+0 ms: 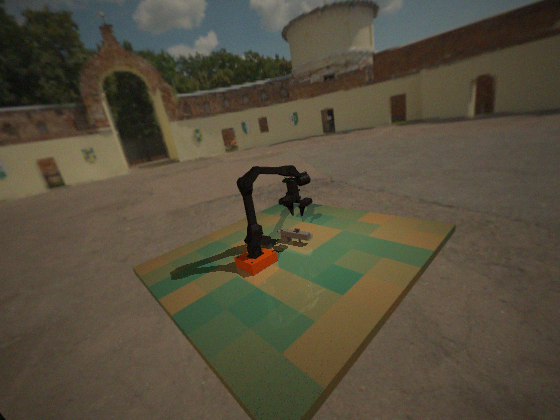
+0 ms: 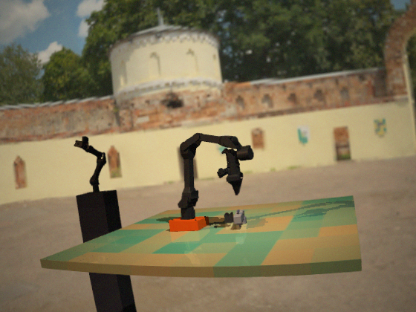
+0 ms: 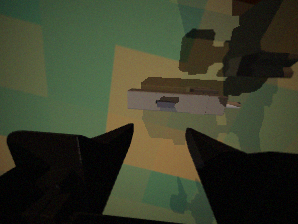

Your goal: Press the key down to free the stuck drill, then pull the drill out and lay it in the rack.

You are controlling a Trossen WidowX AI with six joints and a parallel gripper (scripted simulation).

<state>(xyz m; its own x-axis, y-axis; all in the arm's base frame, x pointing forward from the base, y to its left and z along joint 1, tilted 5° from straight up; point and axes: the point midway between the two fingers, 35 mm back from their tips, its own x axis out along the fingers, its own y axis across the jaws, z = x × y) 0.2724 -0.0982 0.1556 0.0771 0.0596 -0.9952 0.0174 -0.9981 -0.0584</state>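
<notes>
My gripper tip is 110 mm above the drill, 90 mm to the right of it and 10 mm past it. The rest, counted from my gripper tip: drill rack: 200 mm to the left, 140 mm below, 90 mm behind; drill sleeve: 120 mm below, 40 mm to the left, 10 mm behind; key: 110 mm below, 10 mm to the left, 10 mm behind.
</notes>
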